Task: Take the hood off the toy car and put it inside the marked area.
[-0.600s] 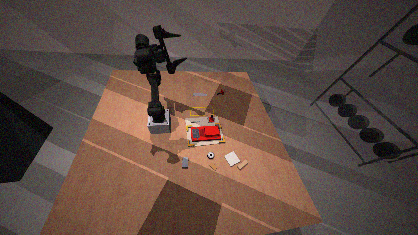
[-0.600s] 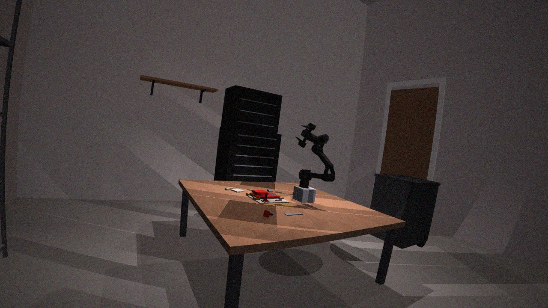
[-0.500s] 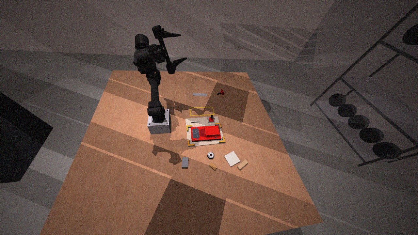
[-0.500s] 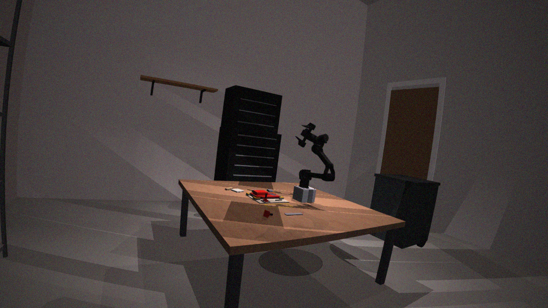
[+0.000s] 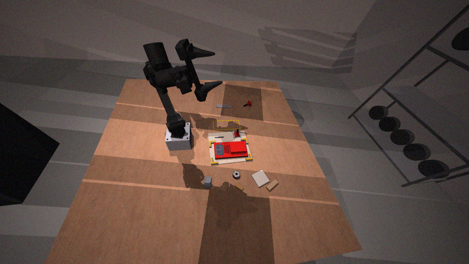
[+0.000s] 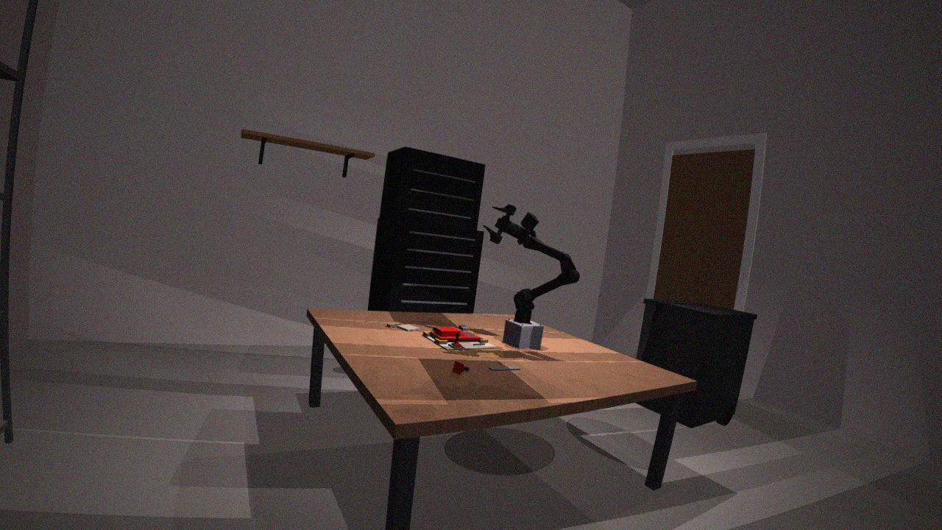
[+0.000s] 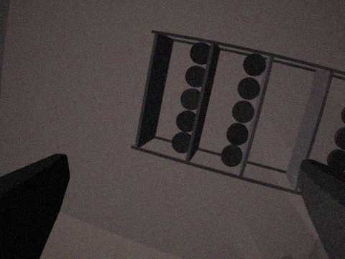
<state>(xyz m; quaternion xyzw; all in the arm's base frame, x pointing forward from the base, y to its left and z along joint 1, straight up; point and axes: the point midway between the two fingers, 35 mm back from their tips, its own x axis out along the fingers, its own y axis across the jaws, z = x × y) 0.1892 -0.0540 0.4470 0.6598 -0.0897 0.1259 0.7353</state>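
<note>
Now: the hood 52 cm below my gripper tip, 13 cm ahead of it and 4 cm to the left of it. Round my gripper tip: white tile: 56 cm below, 27 cm ahead, 12 cm to the right; grey strip: 56 cm below, 42 cm to the left, 1 cm ahead.
</note>
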